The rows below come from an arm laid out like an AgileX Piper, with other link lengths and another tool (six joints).
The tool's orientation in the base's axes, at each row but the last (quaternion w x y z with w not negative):
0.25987 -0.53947 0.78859 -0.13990
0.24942 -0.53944 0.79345 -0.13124
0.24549 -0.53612 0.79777 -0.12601
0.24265 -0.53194 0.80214 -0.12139
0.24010 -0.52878 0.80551 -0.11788
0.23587 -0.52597 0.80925 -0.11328
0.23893 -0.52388 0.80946 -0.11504
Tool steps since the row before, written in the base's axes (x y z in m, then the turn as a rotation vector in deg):
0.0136 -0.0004 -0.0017 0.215 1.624 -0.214
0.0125 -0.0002 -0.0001 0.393 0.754 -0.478
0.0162 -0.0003 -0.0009 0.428 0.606 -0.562
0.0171 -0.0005 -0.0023 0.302 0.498 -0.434
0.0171 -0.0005 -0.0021 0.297 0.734 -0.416
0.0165 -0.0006 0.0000 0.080 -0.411 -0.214
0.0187 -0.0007 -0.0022 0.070 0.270 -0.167
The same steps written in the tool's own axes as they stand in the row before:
-0.0030 -0.0099 0.0090 -1.505 0.555 0.394
-0.0035 -0.0099 0.0068 -0.689 0.207 0.659
-0.0044 -0.0126 0.0093 -0.542 0.160 0.740
-0.0044 -0.0127 0.0108 -0.437 0.158 0.558
-0.0046 -0.0129 0.0105 -0.654 0.252 0.555
-0.0050 -0.0134 0.0082 0.401 -0.145 0.198
-0.0051 -0.0142 0.0113 -0.223 0.132 0.196

